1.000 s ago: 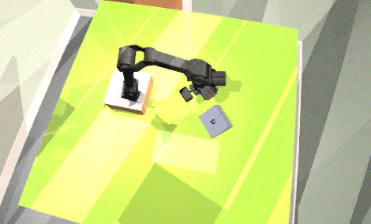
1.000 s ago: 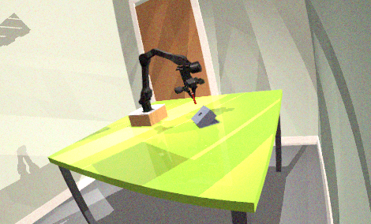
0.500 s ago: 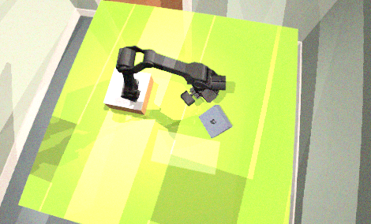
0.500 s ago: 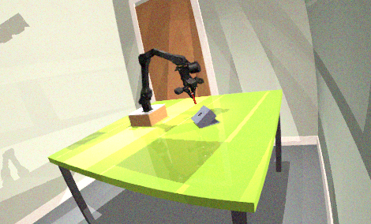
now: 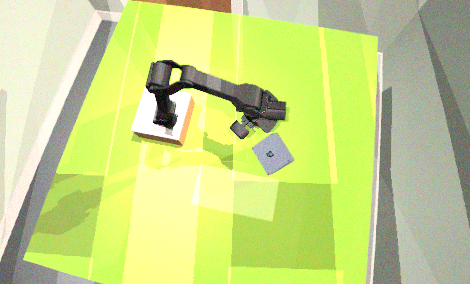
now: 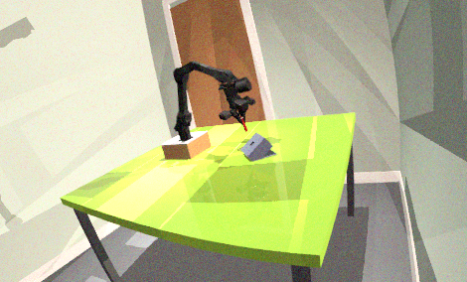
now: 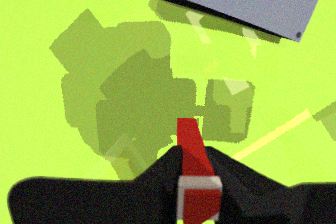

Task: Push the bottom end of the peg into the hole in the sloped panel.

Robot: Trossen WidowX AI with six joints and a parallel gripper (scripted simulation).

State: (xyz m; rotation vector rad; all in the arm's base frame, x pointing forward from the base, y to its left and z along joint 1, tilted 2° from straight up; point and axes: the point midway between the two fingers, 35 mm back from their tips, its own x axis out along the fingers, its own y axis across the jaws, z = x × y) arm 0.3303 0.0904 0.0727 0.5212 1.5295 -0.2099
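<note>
The sloped panel is 100 mm ahead of my gripper tip, 90 mm to the right of it and 90 mm below it. From my gripper tip the other things lie so: red peg 20 mm above.
</note>
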